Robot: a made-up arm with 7 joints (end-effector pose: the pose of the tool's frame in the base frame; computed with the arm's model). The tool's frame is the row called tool. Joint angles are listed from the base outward.
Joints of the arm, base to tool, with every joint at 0 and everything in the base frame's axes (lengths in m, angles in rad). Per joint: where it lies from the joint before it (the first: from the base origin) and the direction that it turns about. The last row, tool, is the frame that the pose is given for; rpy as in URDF.
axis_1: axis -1 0 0 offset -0.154 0.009 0.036
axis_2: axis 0 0 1 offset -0.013 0.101 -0.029
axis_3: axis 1 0 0 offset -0.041 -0.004 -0.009
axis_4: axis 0 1 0 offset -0.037 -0.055 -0.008
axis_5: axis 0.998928 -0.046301 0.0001 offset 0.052 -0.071 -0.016
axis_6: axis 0 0 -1 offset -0.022 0.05 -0.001
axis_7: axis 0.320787 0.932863 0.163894 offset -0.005 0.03 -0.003
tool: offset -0.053 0.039 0 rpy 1.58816 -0.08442 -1.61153
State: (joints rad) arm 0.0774 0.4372 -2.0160 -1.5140 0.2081 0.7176 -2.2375
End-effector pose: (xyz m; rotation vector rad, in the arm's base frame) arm -0.2270 0.1852 0.0079 -1.4168 0.1217 -1.2649
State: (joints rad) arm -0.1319 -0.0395 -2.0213 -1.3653 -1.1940 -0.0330 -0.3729
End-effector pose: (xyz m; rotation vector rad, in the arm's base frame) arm -0.1213 0.0813 0.1296 0.0553 -1.3306 2.5464
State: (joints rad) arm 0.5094 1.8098 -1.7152 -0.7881 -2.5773 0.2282 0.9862
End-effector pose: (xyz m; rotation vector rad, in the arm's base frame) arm -0.1030 0.1910 0.1186 -1.1684 1.7721 -0.7605
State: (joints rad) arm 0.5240 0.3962 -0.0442 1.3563 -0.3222 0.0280 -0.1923
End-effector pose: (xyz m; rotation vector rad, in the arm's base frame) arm -0.2979 0.0129 -0.0081 -0.2586 -0.5277 -0.5720
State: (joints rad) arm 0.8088 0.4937 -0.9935 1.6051 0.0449 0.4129 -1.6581
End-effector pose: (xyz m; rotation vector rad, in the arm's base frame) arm -0.2660 -0.0565 0.0290 -0.5750 -1.1111 1.2892
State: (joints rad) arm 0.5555 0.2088 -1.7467 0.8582 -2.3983 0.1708 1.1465
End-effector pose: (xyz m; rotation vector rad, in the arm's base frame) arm -0.3195 0.0821 0.1517 2.3352 0.6879 -1.2234
